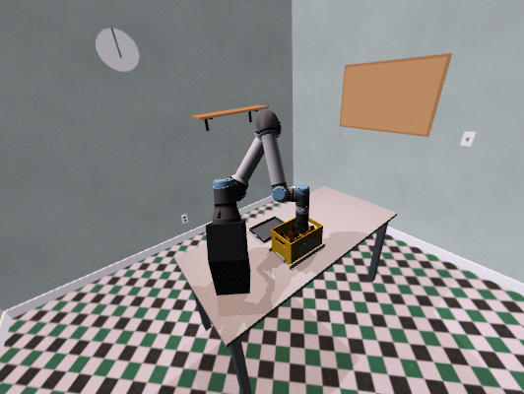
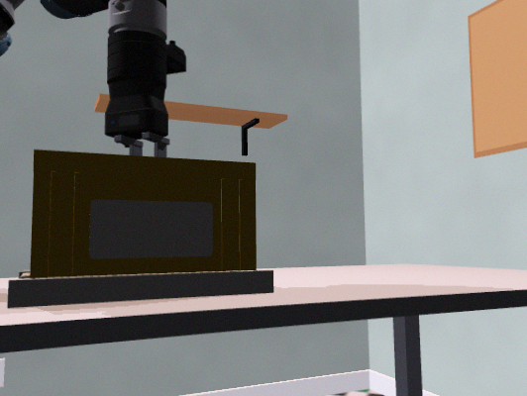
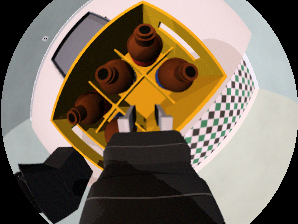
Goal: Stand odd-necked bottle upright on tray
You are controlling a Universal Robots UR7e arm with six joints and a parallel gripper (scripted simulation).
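My hand is 1 cm past the crate, 4 cm to the right of it and 8 cm above it. From my hand the other things lie so: dark tray: 6 cm behind, 32 cm to the left, 15 cm below; brown bottle: 8 cm ahead, 10 cm to the left, 7 cm below.
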